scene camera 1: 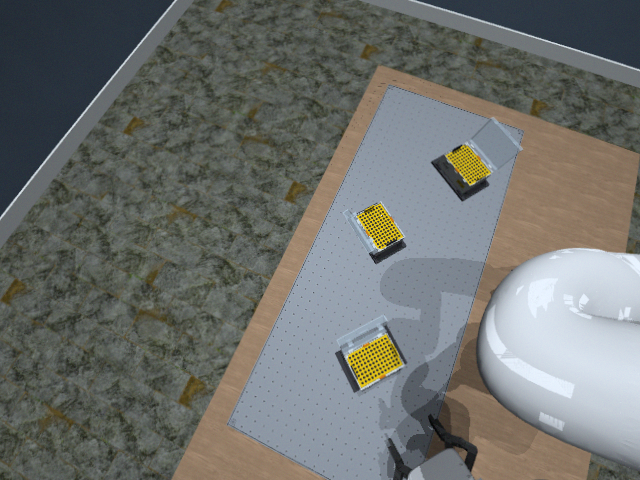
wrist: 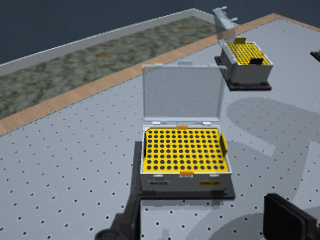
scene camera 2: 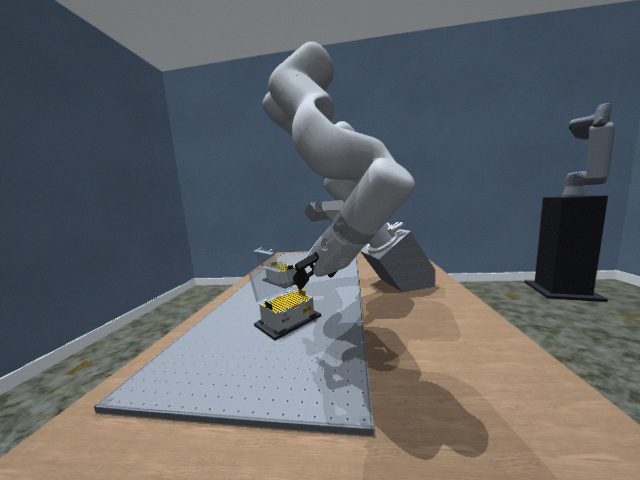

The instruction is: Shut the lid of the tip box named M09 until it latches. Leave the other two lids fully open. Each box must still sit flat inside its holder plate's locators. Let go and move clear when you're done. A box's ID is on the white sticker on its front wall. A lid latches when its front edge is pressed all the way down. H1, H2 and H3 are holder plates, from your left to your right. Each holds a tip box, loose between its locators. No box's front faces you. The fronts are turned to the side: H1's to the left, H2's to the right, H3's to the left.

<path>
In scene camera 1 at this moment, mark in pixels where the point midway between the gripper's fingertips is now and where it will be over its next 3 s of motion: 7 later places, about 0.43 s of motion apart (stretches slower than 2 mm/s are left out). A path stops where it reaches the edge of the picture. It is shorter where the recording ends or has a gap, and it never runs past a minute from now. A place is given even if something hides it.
My gripper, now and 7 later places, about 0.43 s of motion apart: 410,429; 402,419; 397,411; 395,410; 399,416; 407,425; 414,435; 413,432
</path>
